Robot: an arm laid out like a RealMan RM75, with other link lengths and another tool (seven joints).
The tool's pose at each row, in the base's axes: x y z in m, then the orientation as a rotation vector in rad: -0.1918, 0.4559, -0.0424, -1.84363, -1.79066, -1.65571; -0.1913, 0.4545, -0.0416, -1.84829, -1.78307, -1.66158; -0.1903, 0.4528, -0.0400, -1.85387, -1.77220, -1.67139; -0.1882, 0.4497, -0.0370, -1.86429, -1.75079, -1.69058; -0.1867, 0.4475, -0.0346, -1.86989, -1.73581, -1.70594; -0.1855, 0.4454, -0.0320, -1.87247, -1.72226, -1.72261; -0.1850, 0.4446, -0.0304, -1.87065, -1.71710, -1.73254; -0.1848, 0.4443, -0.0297, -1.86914, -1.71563, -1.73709; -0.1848, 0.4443, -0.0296, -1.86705, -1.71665, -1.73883; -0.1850, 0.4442, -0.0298, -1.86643, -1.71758, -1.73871; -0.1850, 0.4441, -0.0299, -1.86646, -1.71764, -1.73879; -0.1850, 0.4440, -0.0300, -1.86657, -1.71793, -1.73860; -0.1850, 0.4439, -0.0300, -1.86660, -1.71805, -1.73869; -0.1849, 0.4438, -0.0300, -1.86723, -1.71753, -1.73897
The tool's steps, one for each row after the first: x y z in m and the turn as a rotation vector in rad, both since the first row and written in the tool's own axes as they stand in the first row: -0.0005, 0.0013, -0.0010, -0.00597, -0.00002, 0.00378; -0.0008, 0.0035, -0.0022, -0.01512, 0.00080, 0.00865; -0.0013, 0.0078, -0.0043, -0.03292, 0.00266, 0.01810; -0.0014, 0.0110, -0.0059, -0.04618, 0.00518, 0.02388; -0.0013, 0.0141, -0.0077, -0.05924, 0.00931, 0.02798; -0.0009, 0.0156, -0.0086, -0.06569, 0.01308, 0.02818; -0.0006, 0.0163, -0.0089, -0.06837, 0.01495, 0.02761; -0.0006, 0.0163, -0.0090, -0.06878, 0.01618, 0.02622; -0.0007, 0.0161, -0.0091, -0.06843, 0.01628, 0.02558; -0.0009, 0.0161, -0.0091, -0.06850, 0.01624, 0.02551; -0.0010, 0.0160, -0.0091, -0.06839, 0.01605, 0.02538; -0.0011, 0.0161, -0.0092, -0.06846, 0.01599, 0.02527; -0.0011, 0.0162, -0.0092, -0.06891, 0.01575, 0.02557
